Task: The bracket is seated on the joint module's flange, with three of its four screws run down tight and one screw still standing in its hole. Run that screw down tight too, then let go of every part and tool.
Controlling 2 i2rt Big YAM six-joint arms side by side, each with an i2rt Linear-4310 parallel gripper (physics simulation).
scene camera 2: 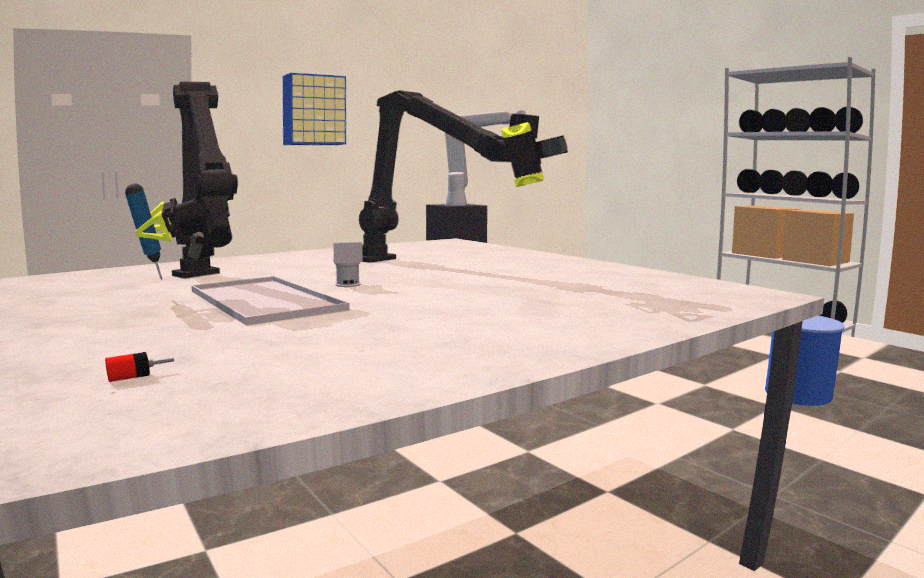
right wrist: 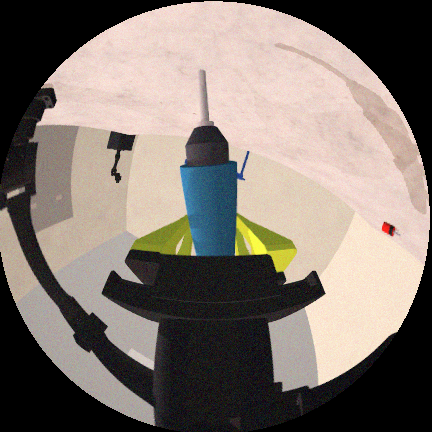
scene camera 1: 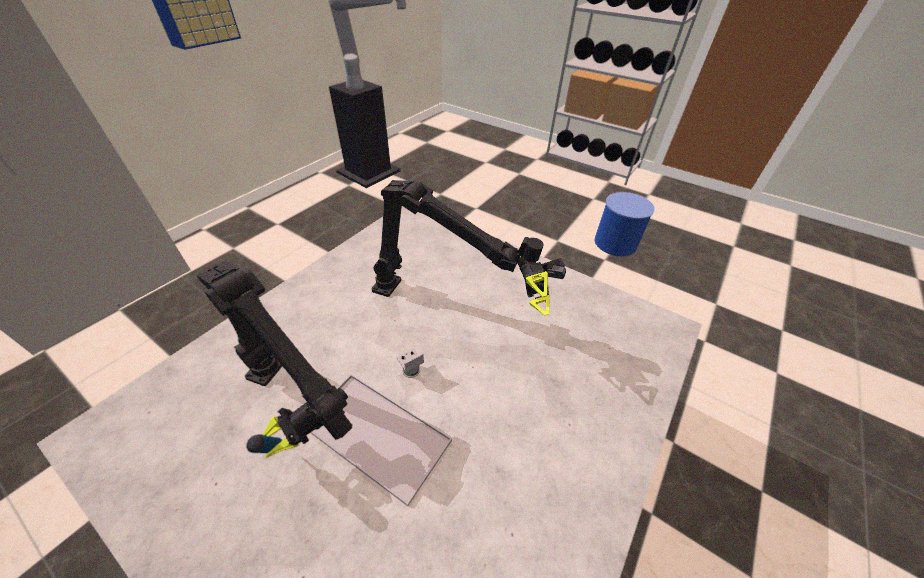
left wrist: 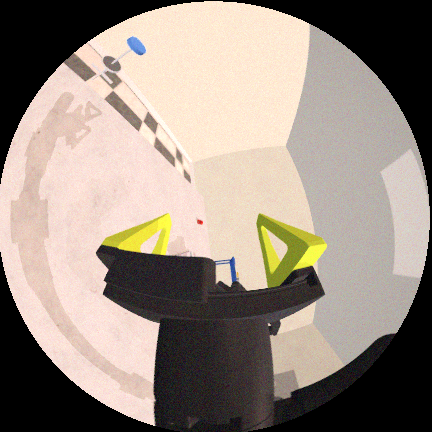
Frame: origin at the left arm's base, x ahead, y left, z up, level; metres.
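Where they show: left gripper, fingertip midpoint: (scene camera 2: 521,155) (scene camera 1: 545,306) (left wrist: 213,217); right gripper, fingertip midpoint: (scene camera 2: 137,230) (right wrist: 213,216); left arm's base, link origin: (scene camera 2: 374,259) (scene camera 1: 386,285); right arm's base, link origin: (scene camera 2: 196,274) (scene camera 1: 266,369).
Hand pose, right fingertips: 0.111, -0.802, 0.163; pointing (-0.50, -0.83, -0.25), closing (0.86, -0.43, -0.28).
Note:
Each offset is from my right fingertips to the top centre of the thing, as dx, dy, dz.
The light grey bracket (scene camera 1: 412,360) (scene camera 2: 347,252) sits on the grey joint module {+0.185, +0.459, -0.099} (scene camera 1: 410,371) (scene camera 2: 347,274), which stands upright on the table. Dark spots show on the bracket in scene camera 1; which one is the standing screw is too small to tell. My right gripper (scene camera 1: 266,444) (right wrist: 213,216) is shut on the blue screwdriver (scene camera 1: 254,443) (scene camera 2: 139,208) (right wrist: 210,200), gripping its handle. The screwdriver hangs above the table, tilted, its shaft pointing down, left of the tray and away from the bracket. My left gripper (scene camera 1: 545,303) (left wrist: 213,217) is open and empty, high above the table, right of the bracket.
The shallow tray {+0.192, +0.209, -0.147} (scene camera 1: 430,472) (scene camera 2: 293,315) lies on the table between the right gripper and the joint module. A red and black tool {+0.539, -0.199, -0.129} (scene camera 2: 127,366) (left wrist: 199,221) (right wrist: 388,228) with a thin bit lies near the table's front left in scene camera 2.

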